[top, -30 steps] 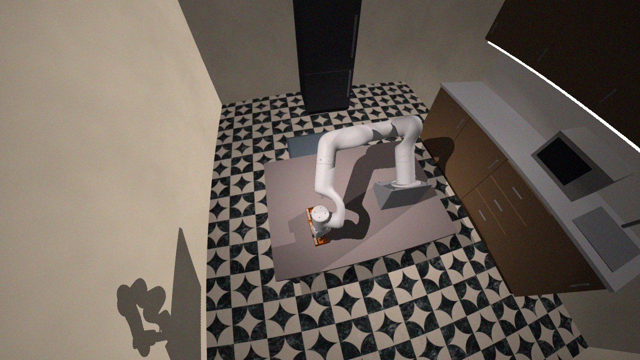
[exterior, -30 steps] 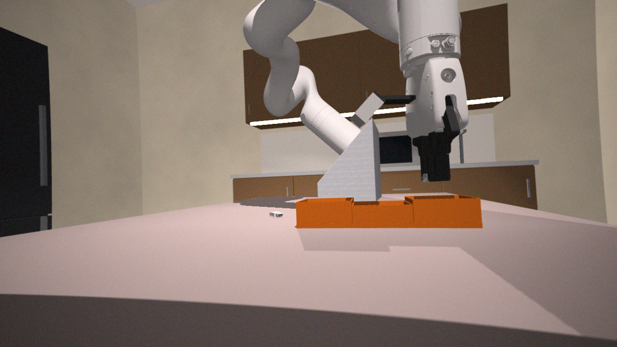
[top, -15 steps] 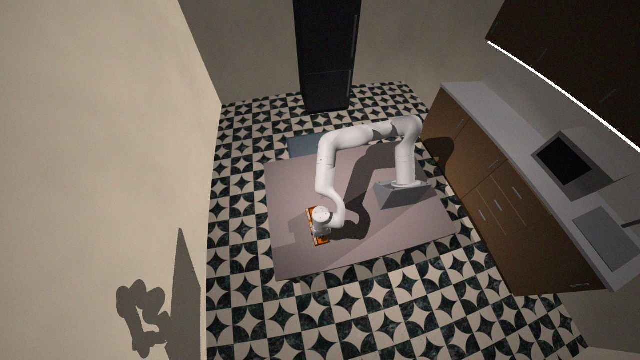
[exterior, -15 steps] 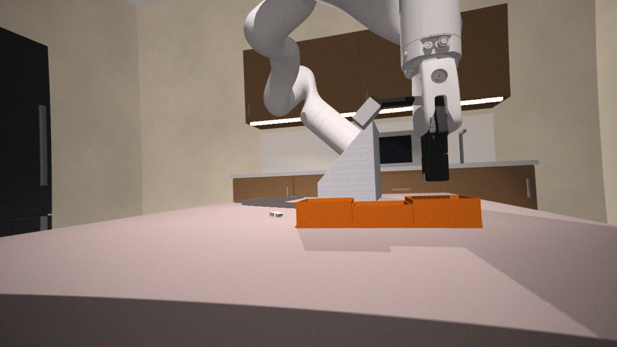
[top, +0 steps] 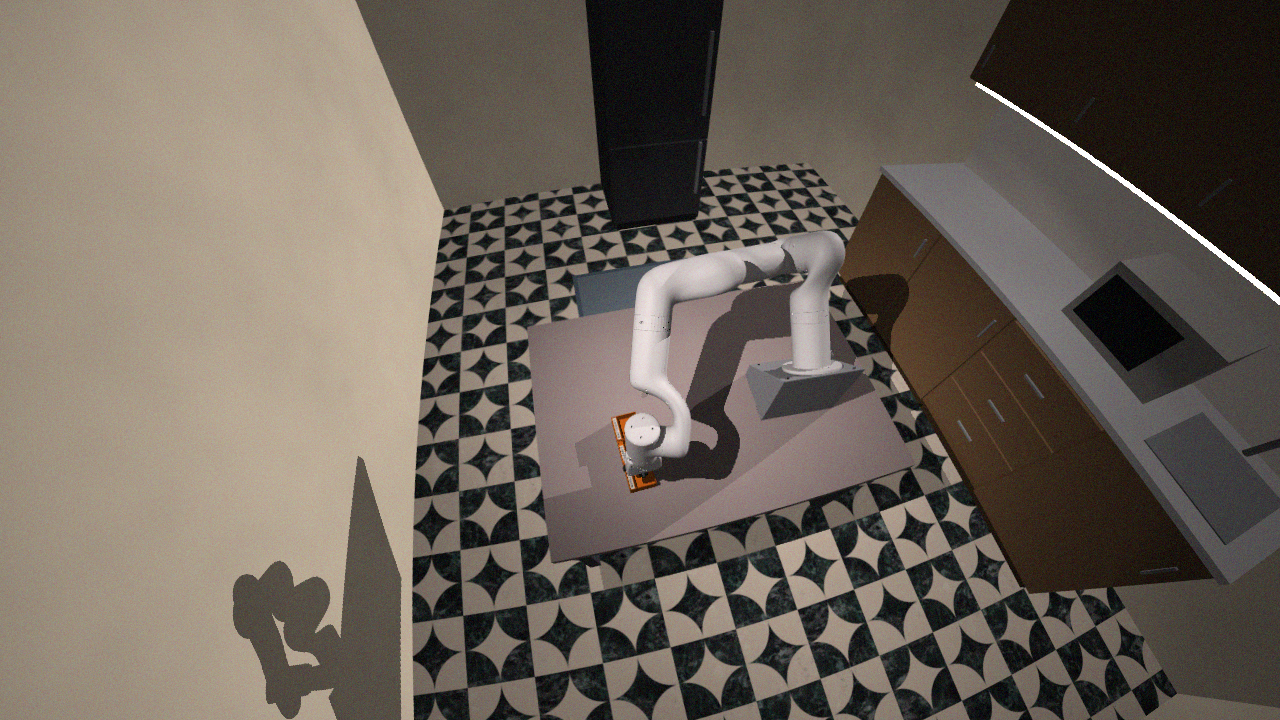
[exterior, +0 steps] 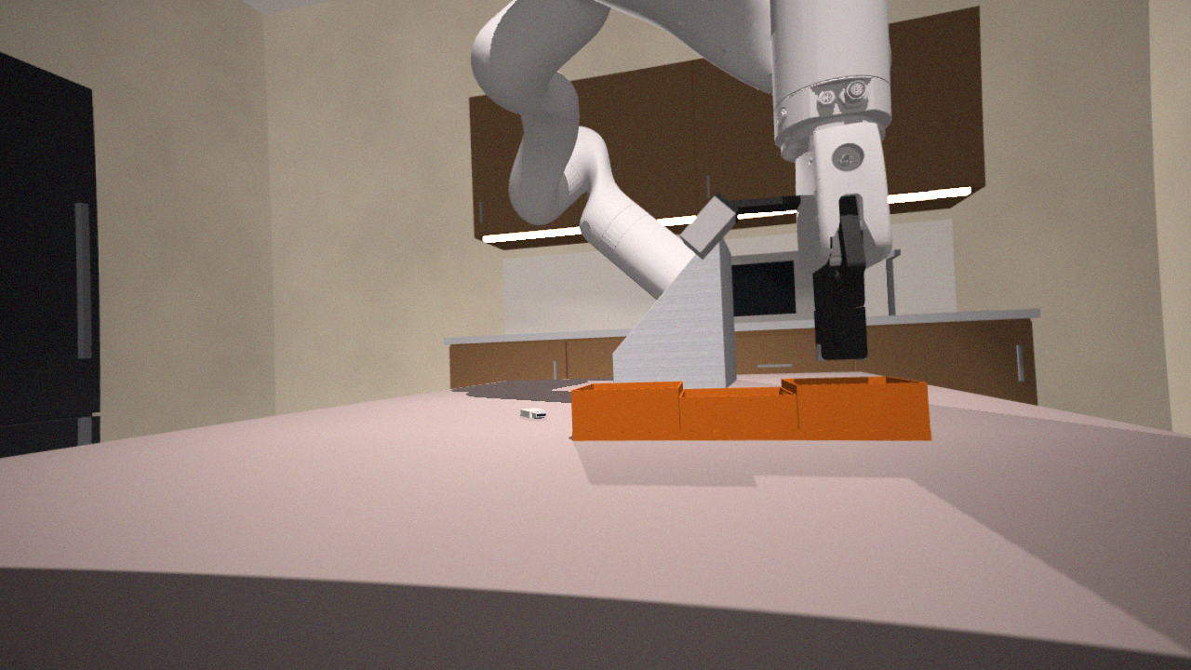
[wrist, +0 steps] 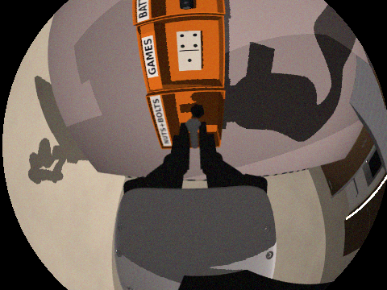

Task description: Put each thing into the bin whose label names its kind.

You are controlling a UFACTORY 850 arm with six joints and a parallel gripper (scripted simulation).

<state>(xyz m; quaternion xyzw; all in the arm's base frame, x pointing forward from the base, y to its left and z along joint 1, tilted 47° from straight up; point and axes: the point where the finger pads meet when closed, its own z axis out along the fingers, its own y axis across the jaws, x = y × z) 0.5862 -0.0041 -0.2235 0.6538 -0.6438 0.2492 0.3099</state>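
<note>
Now: the black nut 7 cm below my hand. Round my hand: silver bolt: 1 cm to the right, 2 cm below; joined orange bins: 1 cm ahead, 8 cm to the right, 6 cm below; white domino: 9 cm to the right, 6 cm below.
</note>
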